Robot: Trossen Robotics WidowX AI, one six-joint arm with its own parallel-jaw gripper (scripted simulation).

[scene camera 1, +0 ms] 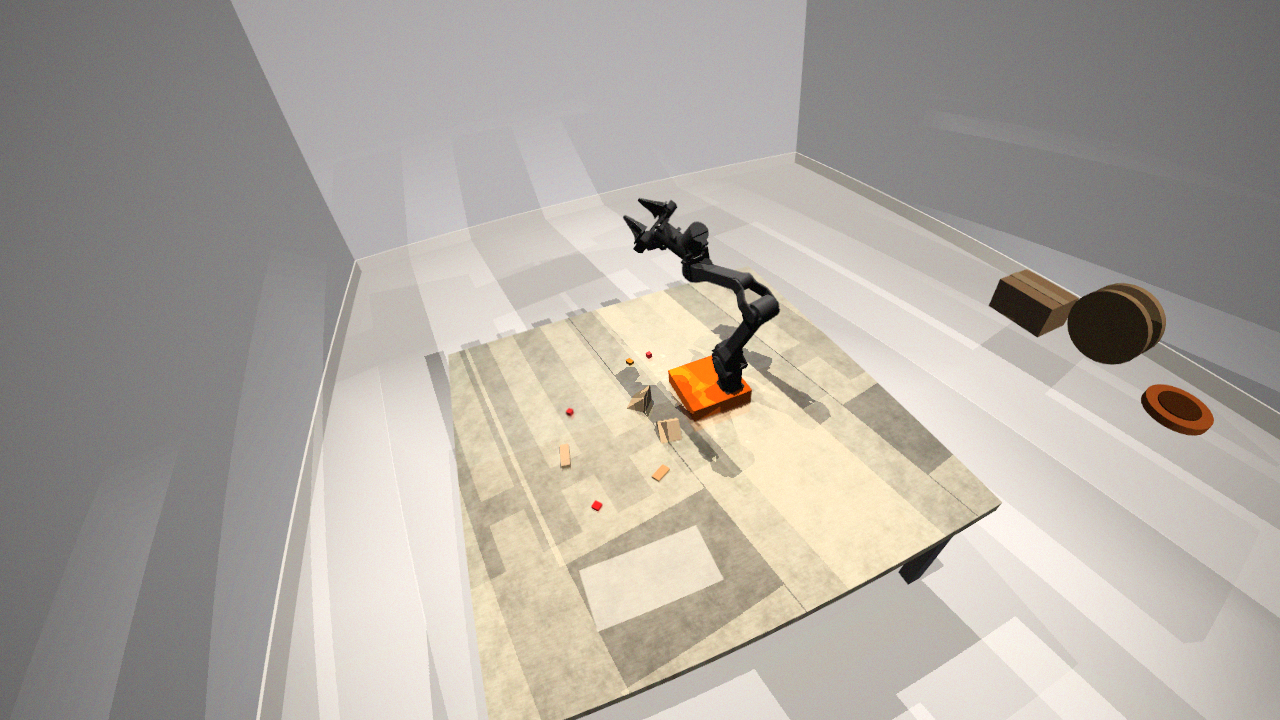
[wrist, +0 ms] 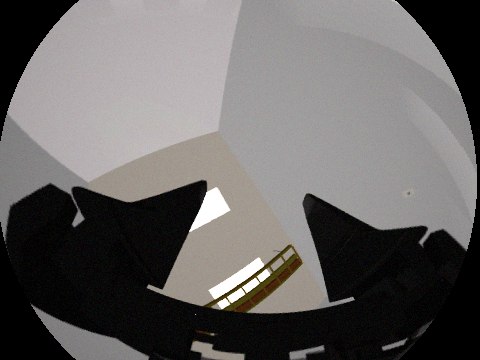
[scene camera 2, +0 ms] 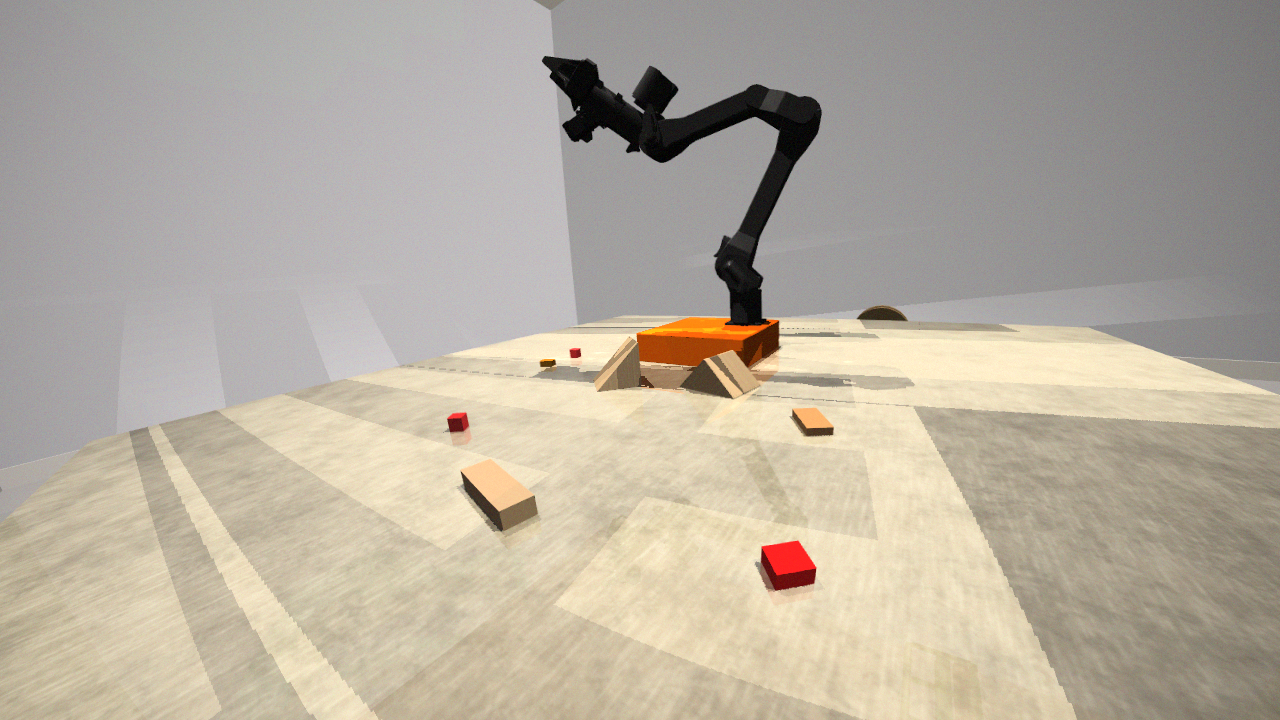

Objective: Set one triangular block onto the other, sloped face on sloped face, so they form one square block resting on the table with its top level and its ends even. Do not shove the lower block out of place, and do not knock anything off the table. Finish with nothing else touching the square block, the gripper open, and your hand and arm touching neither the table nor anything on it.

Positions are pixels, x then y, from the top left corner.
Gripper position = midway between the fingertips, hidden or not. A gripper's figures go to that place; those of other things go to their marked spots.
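My gripper (scene camera 2: pixel 547 66) is 82 cm from the lens; a triangular block (scene camera 2: pixel 622 371) is 49 cm from the lens. The triangular block is nearer to the lens than my gripper.
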